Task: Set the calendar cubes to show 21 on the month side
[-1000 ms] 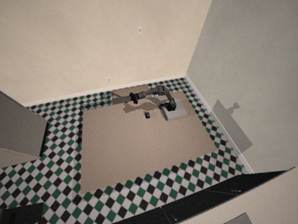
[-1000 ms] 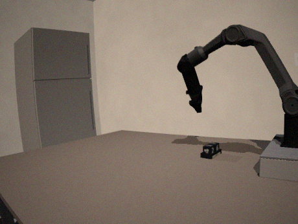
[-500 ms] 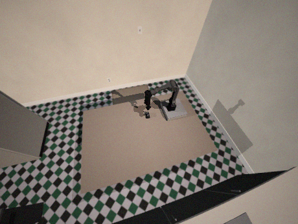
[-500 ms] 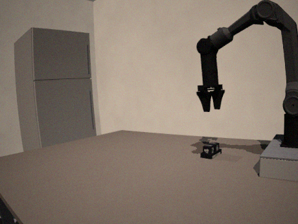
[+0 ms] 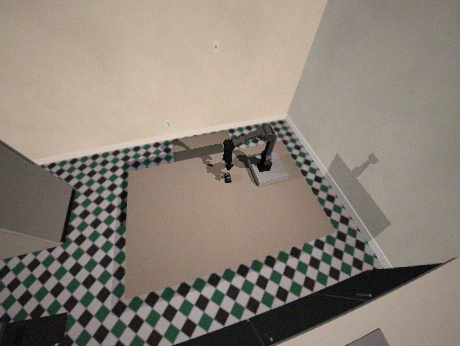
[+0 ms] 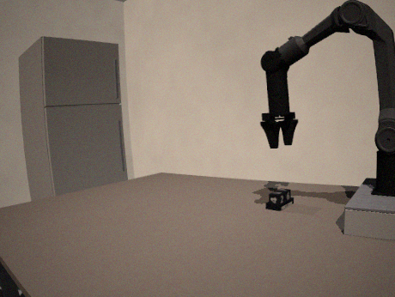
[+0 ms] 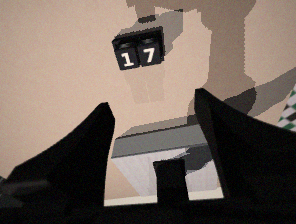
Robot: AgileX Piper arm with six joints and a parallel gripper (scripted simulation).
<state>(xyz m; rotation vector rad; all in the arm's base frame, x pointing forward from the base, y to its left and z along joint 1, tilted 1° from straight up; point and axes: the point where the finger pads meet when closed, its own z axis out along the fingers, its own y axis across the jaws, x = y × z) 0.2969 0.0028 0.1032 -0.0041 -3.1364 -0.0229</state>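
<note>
Right now the dark number cube is 140 mm below my hand and 30 mm to the left of it. From my hand the other things lie so: dark calendar tray (160 mm below, 20 mm to the left).
</note>
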